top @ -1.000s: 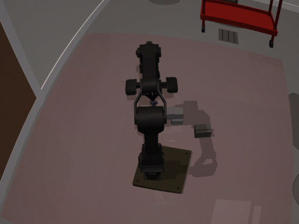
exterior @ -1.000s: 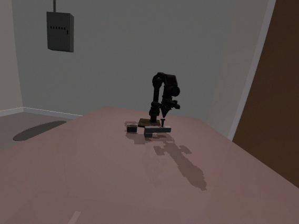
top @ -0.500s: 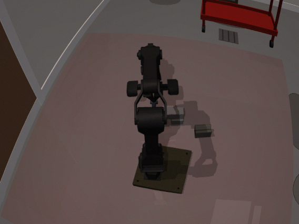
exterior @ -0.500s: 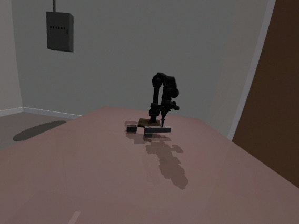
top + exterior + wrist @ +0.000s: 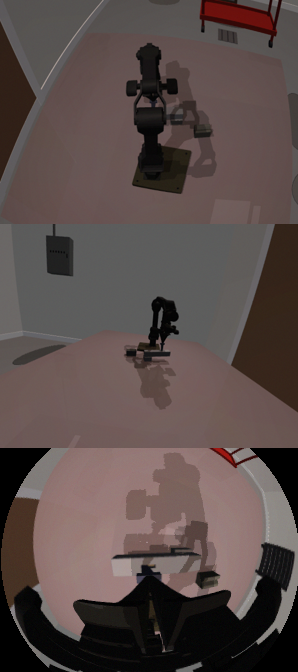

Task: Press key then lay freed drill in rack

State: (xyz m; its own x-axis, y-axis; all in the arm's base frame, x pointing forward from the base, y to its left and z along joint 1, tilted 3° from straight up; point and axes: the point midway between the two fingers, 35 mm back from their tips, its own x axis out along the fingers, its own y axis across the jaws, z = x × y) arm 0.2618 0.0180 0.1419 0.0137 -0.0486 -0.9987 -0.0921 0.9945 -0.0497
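My gripper tip is now 3 cm above the dark key. Also, from my gripper tip: rack (6 cm behind, 20 cm to the right, 11 cm below); tan drill (5 cm to the right, 8 cm below); grey housing (3 cm to the right, 9 cm below).
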